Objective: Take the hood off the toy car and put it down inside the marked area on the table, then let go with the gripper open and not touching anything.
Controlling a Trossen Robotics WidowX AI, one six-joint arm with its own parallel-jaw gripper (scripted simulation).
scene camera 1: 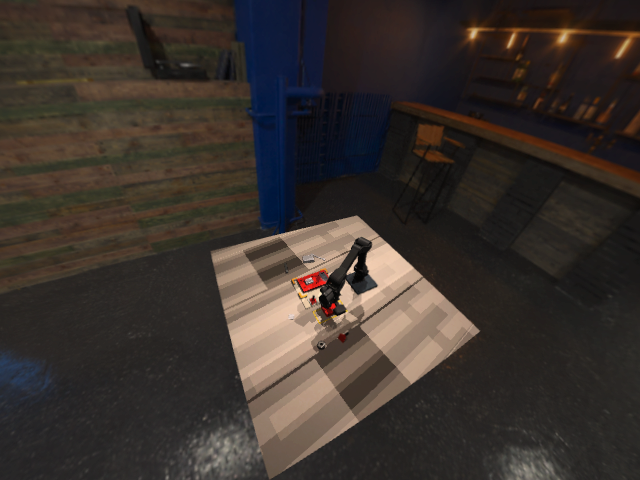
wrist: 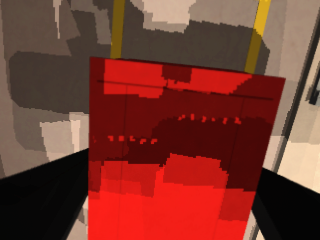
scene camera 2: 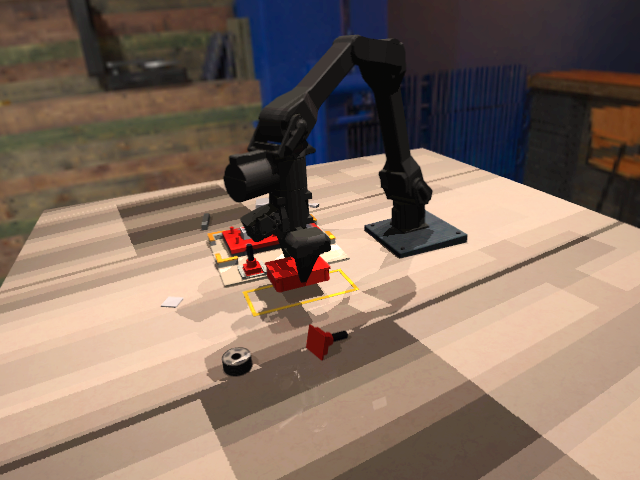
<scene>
My gripper holds a hood. Further things: a toy car and a black wheel.
My gripper also shows in the wrist view.
</scene>
